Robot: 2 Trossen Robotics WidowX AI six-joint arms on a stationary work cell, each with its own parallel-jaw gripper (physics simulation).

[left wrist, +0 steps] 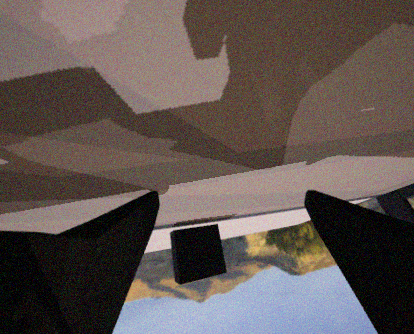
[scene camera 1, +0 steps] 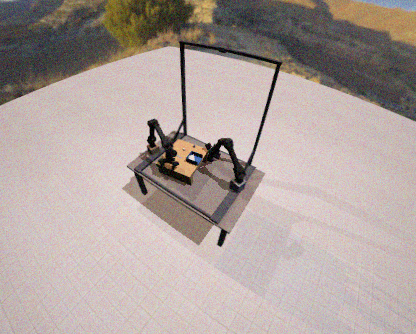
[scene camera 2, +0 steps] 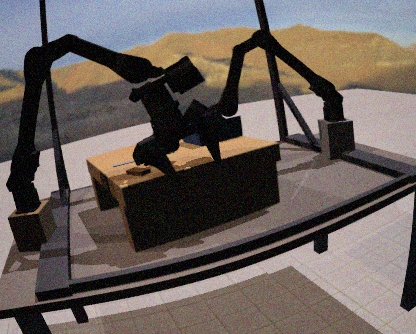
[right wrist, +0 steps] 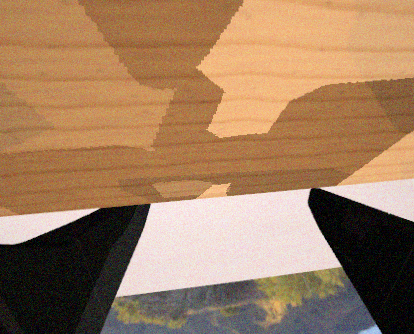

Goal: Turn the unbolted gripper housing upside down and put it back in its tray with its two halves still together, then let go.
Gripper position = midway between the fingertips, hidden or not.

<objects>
My left gripper point(left wrist: 231, 197) is open and touches a wooden block point(scene camera 2: 155, 211). My right gripper point(scene camera 2: 200, 174) is open and touches the wooden block.
</objects>
